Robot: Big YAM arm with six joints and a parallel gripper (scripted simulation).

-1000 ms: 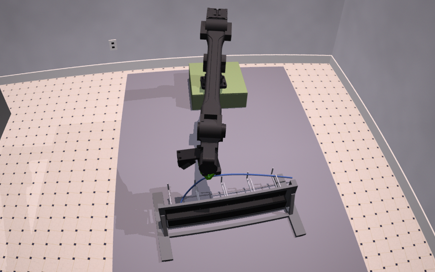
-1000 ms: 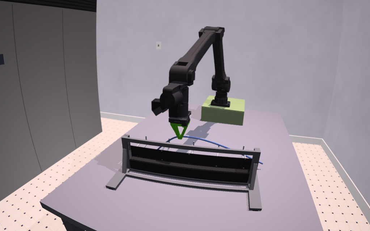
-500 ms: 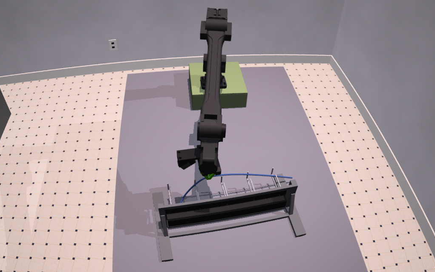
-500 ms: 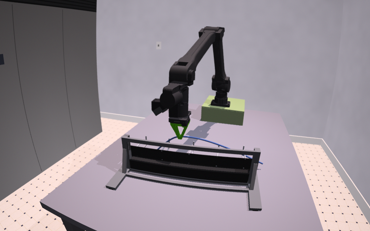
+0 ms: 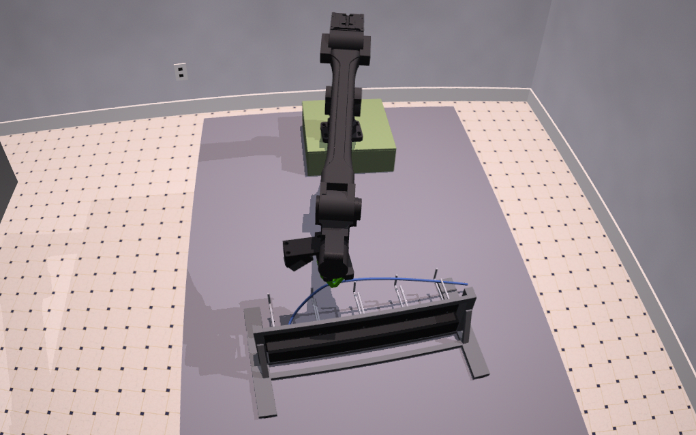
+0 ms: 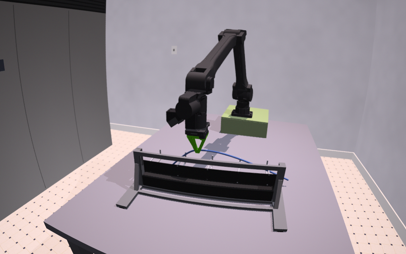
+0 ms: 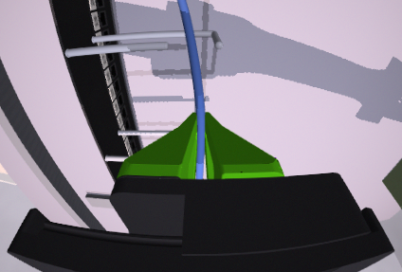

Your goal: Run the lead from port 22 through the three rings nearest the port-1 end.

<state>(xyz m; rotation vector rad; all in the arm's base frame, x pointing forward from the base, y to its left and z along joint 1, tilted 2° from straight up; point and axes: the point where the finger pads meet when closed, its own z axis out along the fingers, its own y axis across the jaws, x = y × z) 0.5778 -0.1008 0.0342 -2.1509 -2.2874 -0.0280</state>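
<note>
My gripper is now 100 mm short of the rack, 60 mm to the right of it and 50 mm above it.
</note>
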